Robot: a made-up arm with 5 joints.
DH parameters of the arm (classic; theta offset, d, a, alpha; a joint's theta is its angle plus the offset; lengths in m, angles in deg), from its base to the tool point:
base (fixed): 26.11 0 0.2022 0
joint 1: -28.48 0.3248 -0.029 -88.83
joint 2: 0 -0.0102 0.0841 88.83
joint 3: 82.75 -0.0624 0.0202 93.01
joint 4: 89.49 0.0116 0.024 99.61
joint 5: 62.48 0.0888 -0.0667 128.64
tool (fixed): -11.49 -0.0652 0 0
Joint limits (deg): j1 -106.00..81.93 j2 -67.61..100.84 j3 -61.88..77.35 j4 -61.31..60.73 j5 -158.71..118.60
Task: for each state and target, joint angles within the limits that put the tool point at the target. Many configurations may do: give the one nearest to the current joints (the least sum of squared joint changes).
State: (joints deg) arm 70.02 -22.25 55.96 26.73 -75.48
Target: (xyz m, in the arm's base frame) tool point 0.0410 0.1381 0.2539
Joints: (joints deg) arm 78.00 -12.60 45.72 7.76 -74.58
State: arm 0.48 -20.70 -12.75 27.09 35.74
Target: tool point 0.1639 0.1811 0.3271
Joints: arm -23.00 -27.32 21.51 43.28 42.95
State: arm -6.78 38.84 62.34 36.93 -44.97
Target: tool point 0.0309 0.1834 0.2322
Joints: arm 7.27 54.04 46.23 -12.07 -47.36
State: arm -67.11 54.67 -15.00 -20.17 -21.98
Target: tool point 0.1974 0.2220 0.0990
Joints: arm -64.40 66.58 -37.68 -23.95 -43.00
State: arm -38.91 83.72 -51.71 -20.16 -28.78
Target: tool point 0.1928 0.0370 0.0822
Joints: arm -75.38 62.04 -61.88 22.61 -75.00
